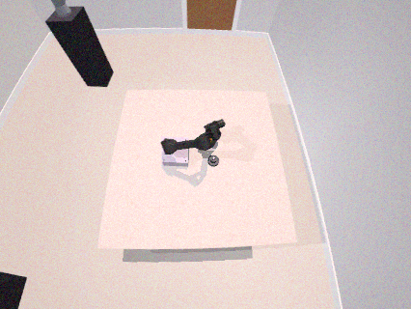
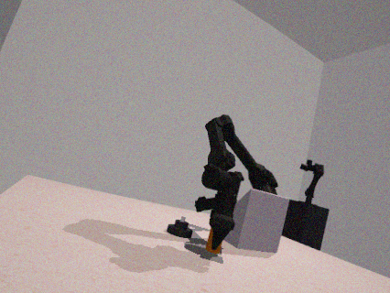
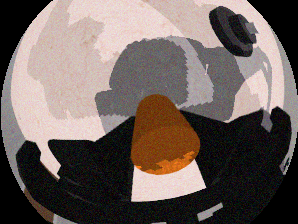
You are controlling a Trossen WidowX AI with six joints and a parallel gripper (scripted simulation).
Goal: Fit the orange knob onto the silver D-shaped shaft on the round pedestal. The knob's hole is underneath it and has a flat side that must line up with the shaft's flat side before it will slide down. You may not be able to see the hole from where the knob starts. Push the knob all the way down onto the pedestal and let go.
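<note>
My gripper tip is 4 cm short of the round pedestal, 16 cm to the left of it and 1 cm below it. The rest, counted from my gripper tip: orange knob (4 cm above).
</note>
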